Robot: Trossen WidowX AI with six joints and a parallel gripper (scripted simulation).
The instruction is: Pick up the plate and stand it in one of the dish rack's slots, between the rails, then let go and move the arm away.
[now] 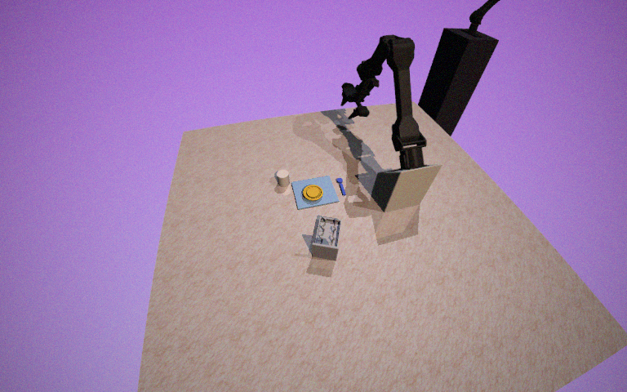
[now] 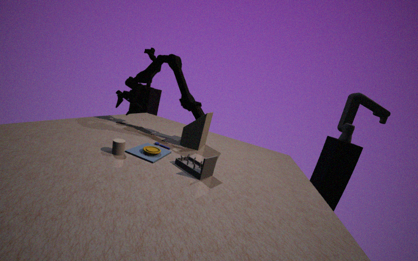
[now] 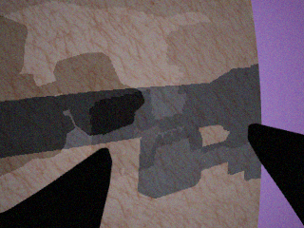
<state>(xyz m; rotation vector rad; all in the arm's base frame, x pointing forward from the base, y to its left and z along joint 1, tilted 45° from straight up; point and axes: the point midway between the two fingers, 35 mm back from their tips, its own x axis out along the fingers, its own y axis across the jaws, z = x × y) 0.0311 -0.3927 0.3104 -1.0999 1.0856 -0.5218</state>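
Right now my gripper tip is 26 cm short of the yellow plate, 42 cm to the right of it and 5 cm above it. From my gripper tip the other things lie so: blue mat (25 cm ahead, 41 cm to the left, 6 cm below); blue spoon (15 cm ahead, 40 cm to the left, 6 cm below); cup (36 cm ahead, 33 cm to the left, 4 cm below).
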